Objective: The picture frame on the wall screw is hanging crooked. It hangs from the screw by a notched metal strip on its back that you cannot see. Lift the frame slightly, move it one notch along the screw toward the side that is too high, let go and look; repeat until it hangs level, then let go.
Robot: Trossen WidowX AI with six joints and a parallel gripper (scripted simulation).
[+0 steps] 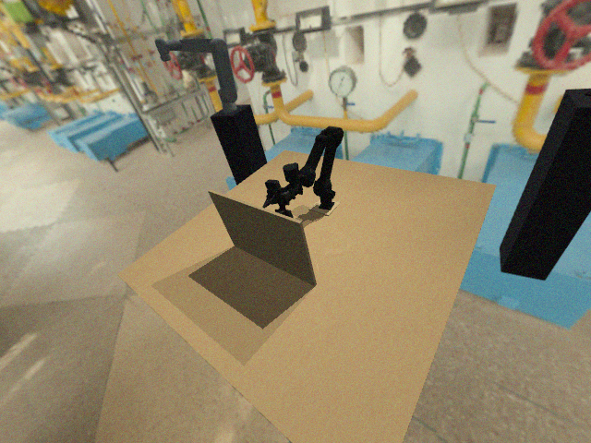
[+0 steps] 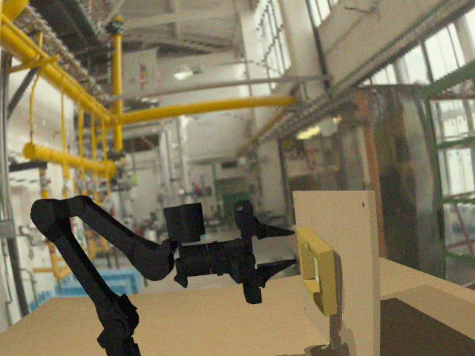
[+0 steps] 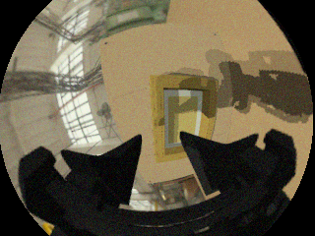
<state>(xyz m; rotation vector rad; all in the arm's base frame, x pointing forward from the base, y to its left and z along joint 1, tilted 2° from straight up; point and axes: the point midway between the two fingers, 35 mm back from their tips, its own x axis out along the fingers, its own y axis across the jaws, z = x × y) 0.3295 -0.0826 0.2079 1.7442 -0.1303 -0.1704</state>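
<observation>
Right now my gripper tip is 50 mm short of the yellow picture frame and 50 mm above it. Also, from my gripper tip: tan wall panel (60 mm ahead, 10 mm to the right, 70 mm below).
</observation>
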